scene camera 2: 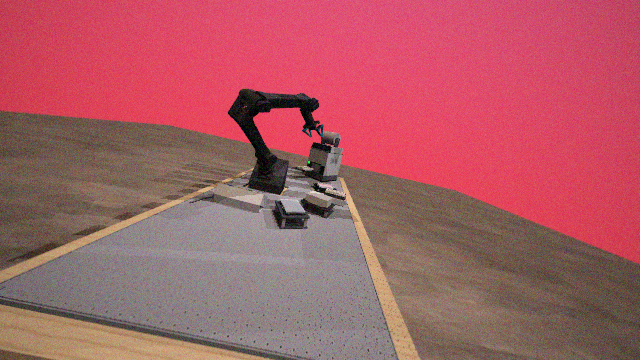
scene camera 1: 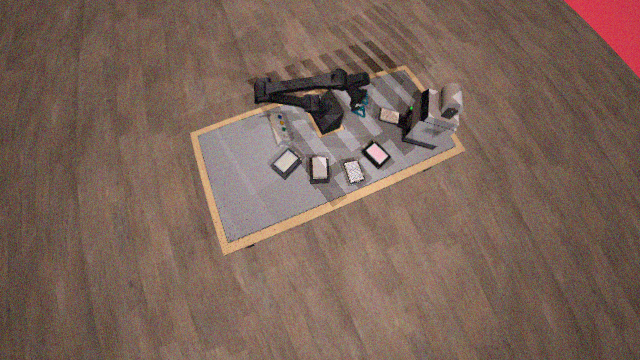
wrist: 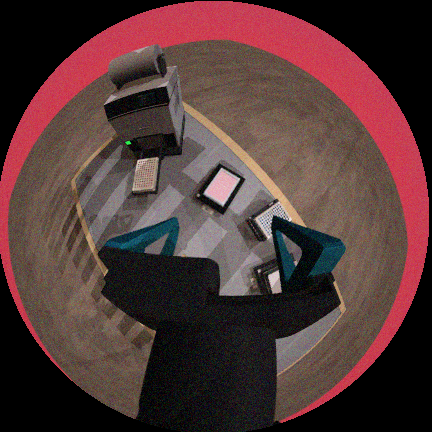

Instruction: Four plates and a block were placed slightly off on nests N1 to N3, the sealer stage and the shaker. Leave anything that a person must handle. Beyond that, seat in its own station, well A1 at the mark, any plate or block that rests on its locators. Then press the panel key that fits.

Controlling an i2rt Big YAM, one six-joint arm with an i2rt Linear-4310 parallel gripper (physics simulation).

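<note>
My gripper (scene camera 1: 361,106) (scene camera 2: 313,131) (wrist: 224,221) is open and empty, high above the table between the arm base and the sealer. A beige well plate (scene camera 1: 389,115) (wrist: 146,175) lies on the stage before the sealer (scene camera 1: 435,120) (scene camera 2: 327,162) (wrist: 142,112). A pink-topped plate (scene camera 1: 376,153) (wrist: 221,186) lies on a black nest. A white well plate (scene camera 1: 353,171) (wrist: 270,214) lies beside it. A pale, thicker piece (scene camera 1: 319,167) (scene camera 2: 319,200) sits on a dark nest. A pale plate (scene camera 1: 286,162) (scene camera 2: 291,206) sits on the dark station nearest the panel. Exact seating and A1 corners are too small to tell.
The key panel (scene camera 1: 280,132) (scene camera 2: 239,197), with blue, yellow and green keys, stands beside the arm base (scene camera 1: 328,112) (scene camera 2: 269,175). The sealer is tall, with a roll on top and a green light. A wooden edge (scene camera 1: 345,200) (scene camera 2: 370,260) borders the table.
</note>
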